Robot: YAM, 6 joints.
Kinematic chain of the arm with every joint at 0, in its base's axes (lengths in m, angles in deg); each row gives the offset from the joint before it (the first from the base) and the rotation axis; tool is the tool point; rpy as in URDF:
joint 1: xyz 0 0 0.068 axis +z
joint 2: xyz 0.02 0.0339 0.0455 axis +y
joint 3: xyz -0.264 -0.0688 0 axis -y
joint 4: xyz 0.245 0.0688 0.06 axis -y
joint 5: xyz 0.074 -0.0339 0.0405 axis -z
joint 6: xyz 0.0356 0 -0.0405 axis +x
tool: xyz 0 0 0 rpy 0 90 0
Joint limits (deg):
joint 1: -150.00..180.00
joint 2: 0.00..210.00
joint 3: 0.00..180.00
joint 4: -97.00..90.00
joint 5: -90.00..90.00
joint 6: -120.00..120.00
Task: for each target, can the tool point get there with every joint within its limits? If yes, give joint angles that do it. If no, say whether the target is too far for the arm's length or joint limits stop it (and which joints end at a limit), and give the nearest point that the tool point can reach.
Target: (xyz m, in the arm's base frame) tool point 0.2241 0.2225 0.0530
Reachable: yes | joints 43.22 117.58 56.32 -27.15 -14.05 -3.70
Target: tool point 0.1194 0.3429 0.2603
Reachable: yes | joints 70.88 97.67 79.15 -40.48 0.77 14.75
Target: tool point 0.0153 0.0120 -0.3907
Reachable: no: joint limits stop it (at a limit: joint 2) | nearest point 0.0464 0.0364 -0.3266 | short by 0.075 m
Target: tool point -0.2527 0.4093 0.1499
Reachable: yes | joints 118.65 131.27 75.55 59.56 -45.68 14.17
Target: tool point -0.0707 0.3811 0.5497
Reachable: yes | joints -74.76 43.37 152.04 43.39 -64.06 2.47
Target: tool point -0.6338 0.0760 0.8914
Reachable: no: too far | nearest point -0.4065 0.0487 0.6034 | short by 0.368 m
